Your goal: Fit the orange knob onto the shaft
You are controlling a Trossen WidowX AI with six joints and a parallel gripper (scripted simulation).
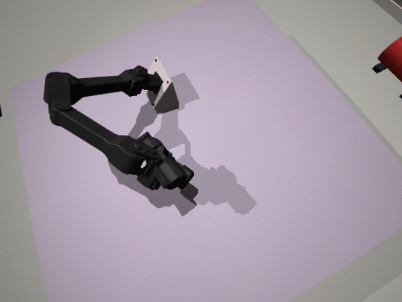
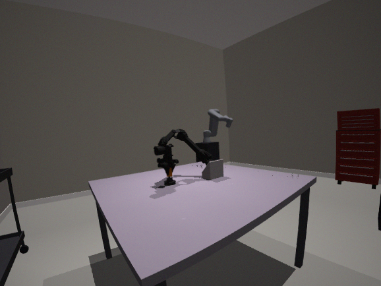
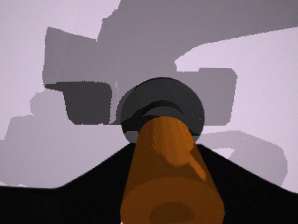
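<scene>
The orange knob lies 2 cm above my gripper tip. The rest, counted from my gripper tip: dark pedestal (4 cm below).
</scene>
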